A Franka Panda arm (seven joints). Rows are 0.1 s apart.
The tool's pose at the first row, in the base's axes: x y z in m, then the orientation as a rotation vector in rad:
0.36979, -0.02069, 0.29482, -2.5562, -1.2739, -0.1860
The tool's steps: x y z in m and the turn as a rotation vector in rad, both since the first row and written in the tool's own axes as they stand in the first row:
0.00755, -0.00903, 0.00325, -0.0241, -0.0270, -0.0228
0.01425, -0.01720, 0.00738, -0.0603, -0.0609, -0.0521
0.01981, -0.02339, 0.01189, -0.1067, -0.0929, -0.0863
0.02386, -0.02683, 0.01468, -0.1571, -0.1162, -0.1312
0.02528, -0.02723, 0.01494, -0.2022, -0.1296, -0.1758
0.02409, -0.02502, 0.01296, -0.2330, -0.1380, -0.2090
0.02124, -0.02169, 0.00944, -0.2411, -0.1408, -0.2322
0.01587, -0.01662, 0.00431, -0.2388, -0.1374, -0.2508
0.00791, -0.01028, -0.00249, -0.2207, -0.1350, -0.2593
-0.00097, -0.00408, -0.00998, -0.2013, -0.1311, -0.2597
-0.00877, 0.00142, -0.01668, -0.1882, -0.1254, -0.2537
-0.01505, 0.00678, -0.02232, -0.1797, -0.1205, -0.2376
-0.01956, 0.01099, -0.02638, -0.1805, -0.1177, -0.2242
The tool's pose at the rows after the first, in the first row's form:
0.36711, -0.00878, 0.29522, -2.5737, -1.3189, -0.1731
0.36460, 0.00225, 0.29442, -2.5994, -1.3782, -0.1607
0.36298, 0.01140, 0.29261, -2.6285, -1.4468, -0.1584
0.36265, 0.01730, 0.29157, -2.6488, -1.5285, -0.1726
0.36319, 0.01869, 0.29173, -2.6590, -1.6057, -0.1965
0.36425, 0.01592, 0.29292, 2.6548, 1.6577, 0.2142
0.36522, 0.01077, 0.29496, 2.6273, 1.6813, 0.2198
0.36607, 0.00222, 0.29762, 2.6132, 1.7063, 0.2269
0.36638, -0.00953, 0.30101, -2.6117, -1.7247, -0.2204
0.36604, -0.02212, 0.30487, -2.5943, -1.7177, -0.2115
0.36578, -0.03324, 0.30837, -2.5863, -1.7035, -0.2083
0.36632, -0.04280, 0.31124, -2.5902, -1.6778, -0.2054
0.36699, -0.04988, 0.31325, -2.6002, -1.6592, -0.2069

